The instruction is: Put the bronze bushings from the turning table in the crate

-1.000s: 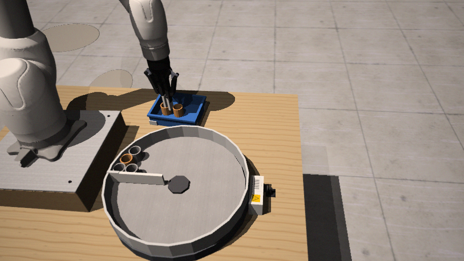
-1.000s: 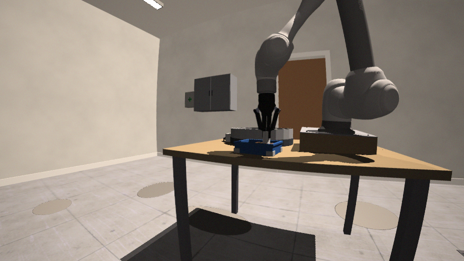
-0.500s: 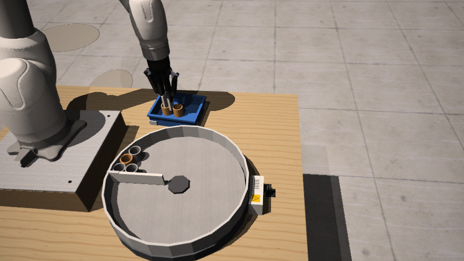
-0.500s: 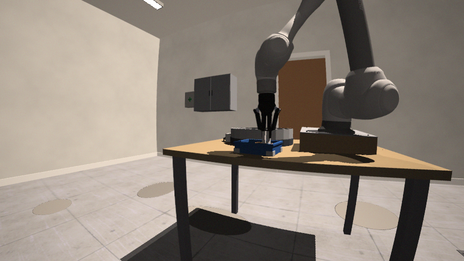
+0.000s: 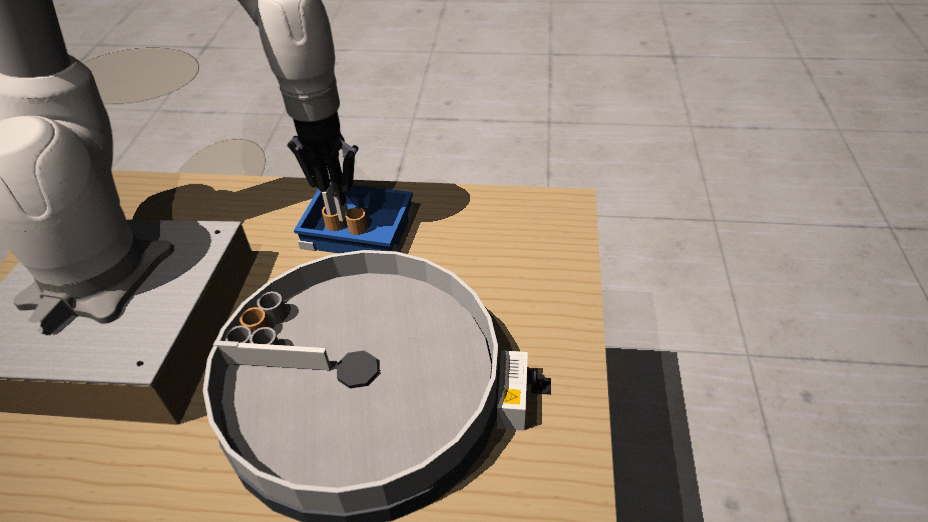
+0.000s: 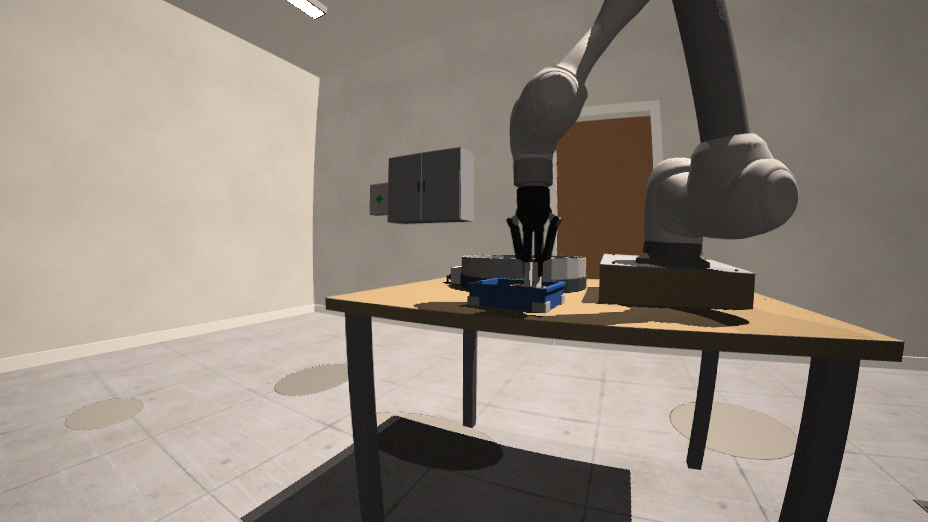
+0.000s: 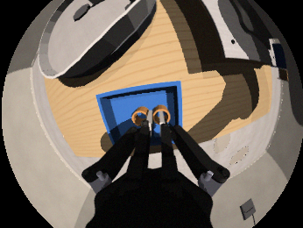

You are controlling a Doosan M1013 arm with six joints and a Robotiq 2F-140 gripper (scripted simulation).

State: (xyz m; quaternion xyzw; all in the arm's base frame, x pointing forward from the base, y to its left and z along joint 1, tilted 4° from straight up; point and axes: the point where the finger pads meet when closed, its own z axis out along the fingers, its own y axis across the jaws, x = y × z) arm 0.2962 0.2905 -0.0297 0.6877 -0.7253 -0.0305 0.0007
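The blue crate lies 40 mm ahead of my hand and 40 mm below it. From my hand the other things lie so: round grey turning table: 170 mm ahead, 350 mm to the right, 10 mm below.
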